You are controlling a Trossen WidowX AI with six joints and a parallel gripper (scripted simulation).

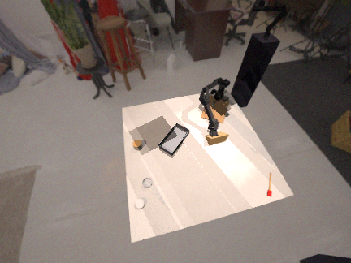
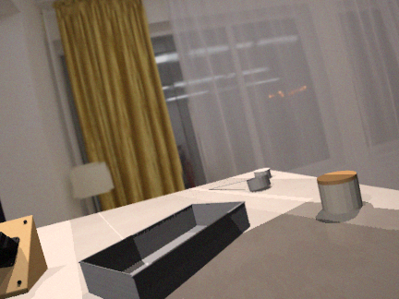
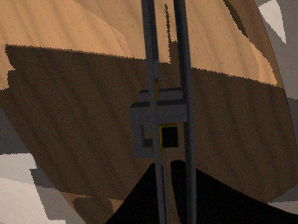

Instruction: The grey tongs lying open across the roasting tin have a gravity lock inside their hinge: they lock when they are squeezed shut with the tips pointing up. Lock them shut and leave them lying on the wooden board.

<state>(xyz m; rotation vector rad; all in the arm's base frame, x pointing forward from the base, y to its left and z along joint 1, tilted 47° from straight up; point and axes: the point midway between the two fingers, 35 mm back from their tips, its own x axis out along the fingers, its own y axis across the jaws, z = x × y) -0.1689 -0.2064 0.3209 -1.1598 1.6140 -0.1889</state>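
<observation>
Now: gripper tip 120 mm above the wooden board. Also, from my gripper tip: roasting tin: 530 mm ahead, 310 mm to the left, 100 mm below; then lid: 880 mm ahead, 310 mm to the left, 90 mm below; then red-handled tool: 910 mm to the left, 150 mm behind, 120 mm below.
</observation>
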